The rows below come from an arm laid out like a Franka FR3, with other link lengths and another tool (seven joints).
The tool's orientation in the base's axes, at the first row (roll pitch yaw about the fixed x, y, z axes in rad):
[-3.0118 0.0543 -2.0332]
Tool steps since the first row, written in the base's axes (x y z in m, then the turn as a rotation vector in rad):
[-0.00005 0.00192 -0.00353 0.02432 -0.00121 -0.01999]
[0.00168 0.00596 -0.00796 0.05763 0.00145 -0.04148]
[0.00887 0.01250 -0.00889 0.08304 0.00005 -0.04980]
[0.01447 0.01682 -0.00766 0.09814 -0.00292 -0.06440]
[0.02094 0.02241 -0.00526 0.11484 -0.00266 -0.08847]
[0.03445 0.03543 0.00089 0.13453 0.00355 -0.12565]
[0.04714 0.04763 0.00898 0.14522 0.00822 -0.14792]
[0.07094 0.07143 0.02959 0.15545 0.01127 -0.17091]
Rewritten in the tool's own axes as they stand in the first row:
[-0.00150 0.00136 0.00347 -0.00867 -0.01947 0.02321]
[-0.00564 0.00222 0.00806 -0.02472 -0.04495 0.04912]
[-0.01464 -0.00109 0.00992 -0.03433 -0.06698 0.06092]
[-0.02106 -0.00426 0.00945 -0.03761 -0.07977 0.07752]
[-0.02907 -0.00778 0.00792 -0.04398 -0.09132 0.10368]
[-0.04706 -0.01468 0.00360 -0.05628 -0.10114 0.14319]
[-0.06405 -0.02148 -0.00276 -0.06401 -0.10562 0.16669]
[-0.09704 -0.03451 -0.02006 -0.07004 -0.11032 0.19085]

